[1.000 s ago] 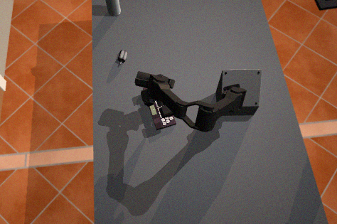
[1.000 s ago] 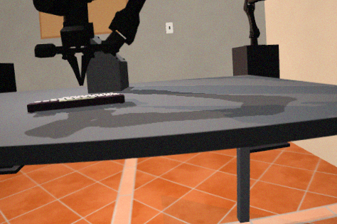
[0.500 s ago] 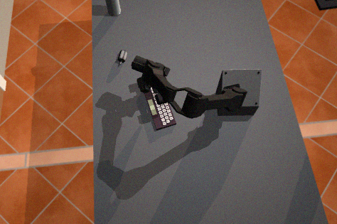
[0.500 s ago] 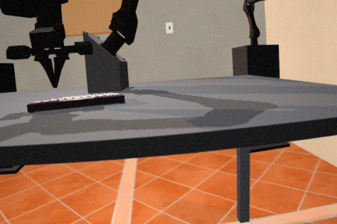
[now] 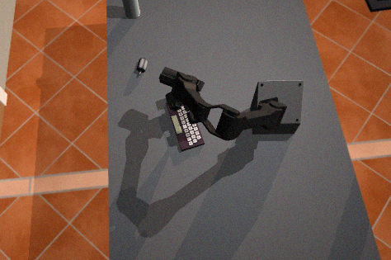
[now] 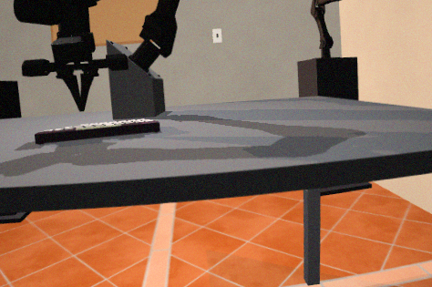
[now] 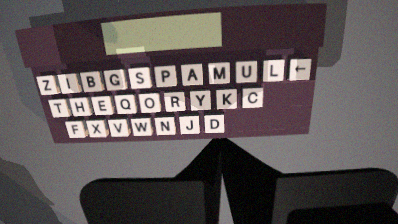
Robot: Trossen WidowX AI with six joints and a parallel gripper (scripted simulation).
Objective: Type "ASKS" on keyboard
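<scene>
Now: hand 50 mm short of the left-arrow key, 50 mm to the left of it and 60 mm above it.
</scene>
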